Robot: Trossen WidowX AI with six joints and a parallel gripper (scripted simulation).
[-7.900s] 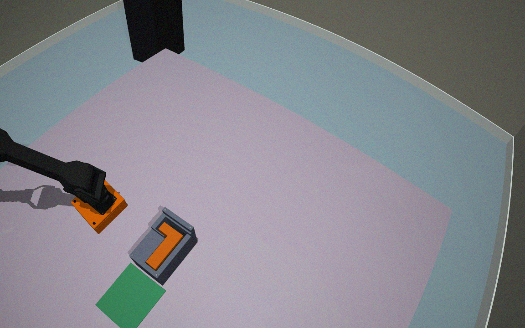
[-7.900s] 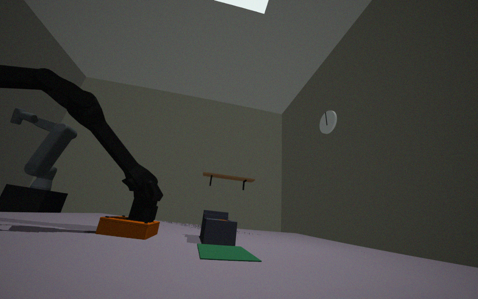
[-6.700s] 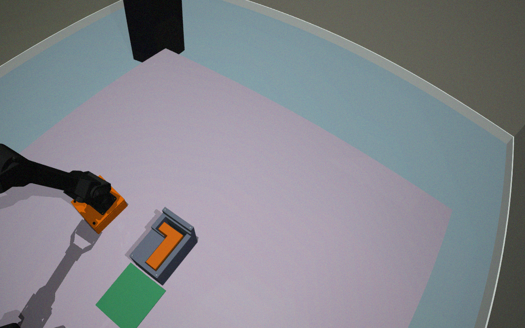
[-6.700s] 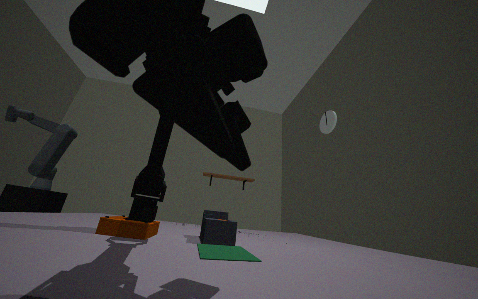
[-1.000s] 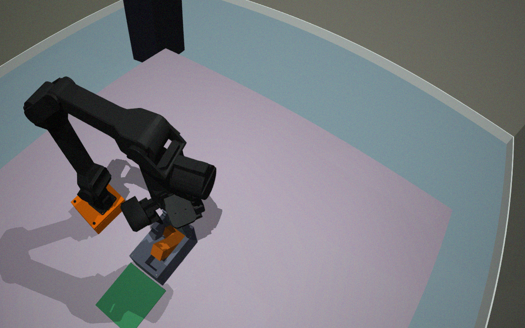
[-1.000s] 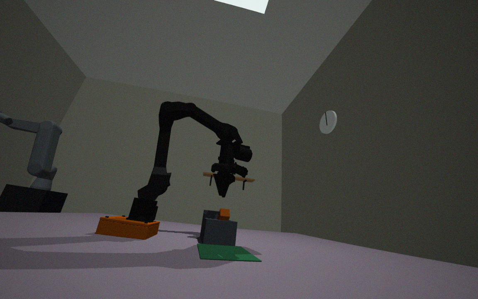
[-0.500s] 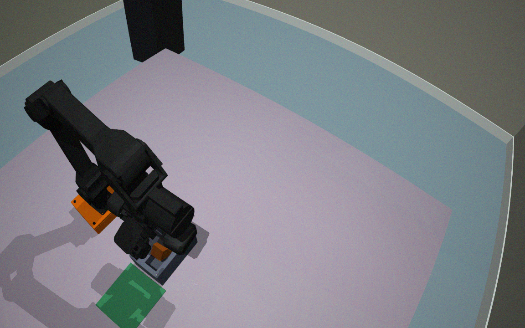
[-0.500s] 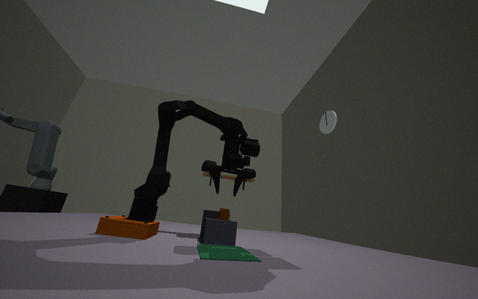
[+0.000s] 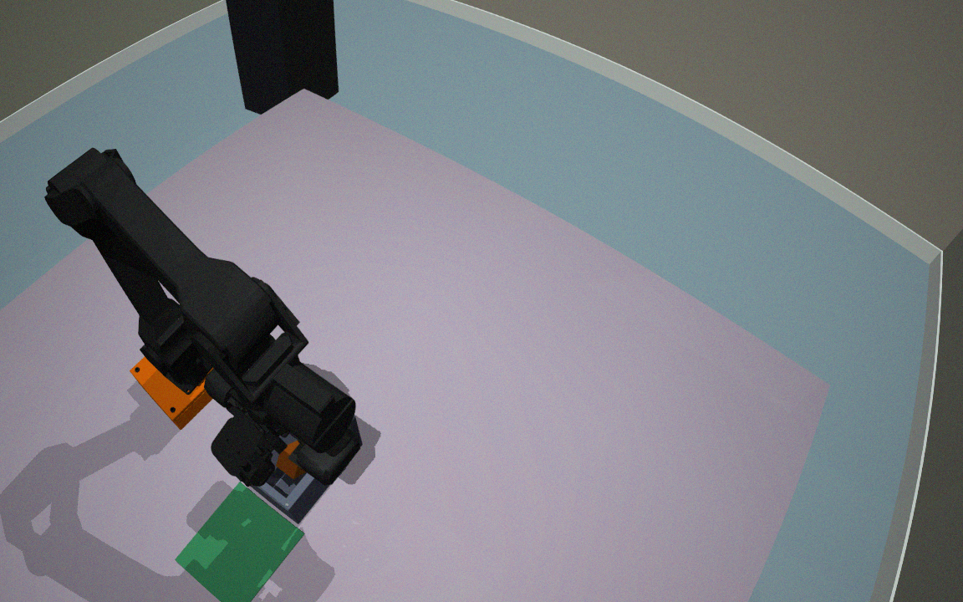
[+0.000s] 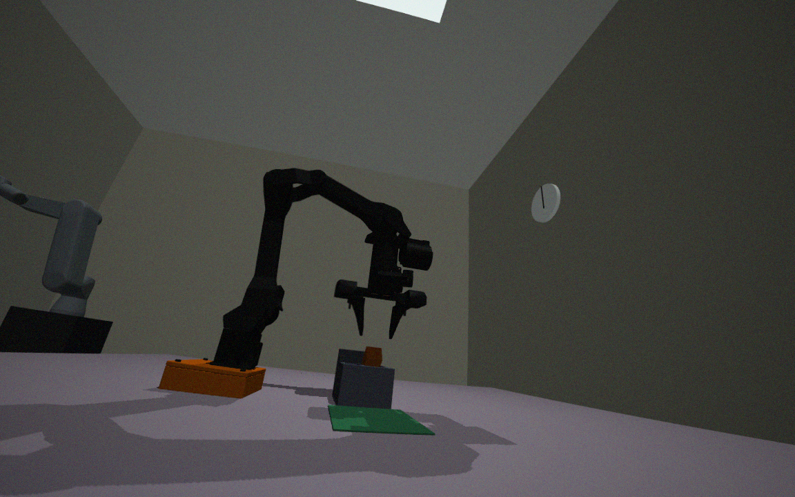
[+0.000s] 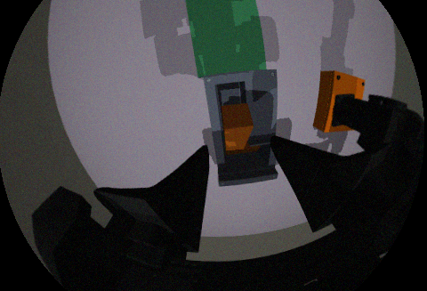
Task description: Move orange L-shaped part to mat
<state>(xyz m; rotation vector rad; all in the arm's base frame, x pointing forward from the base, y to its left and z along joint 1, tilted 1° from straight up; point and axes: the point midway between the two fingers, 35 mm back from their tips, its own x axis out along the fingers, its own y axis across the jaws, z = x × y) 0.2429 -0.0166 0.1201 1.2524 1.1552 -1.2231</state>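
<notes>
My gripper tip is now 2 cm past the orange L-shaped part, 4 cm to the right of it and 8 cm above it. Round my gripper tip: green mat: 2 cm behind, 14 cm to the right, 13 cm below.
</notes>
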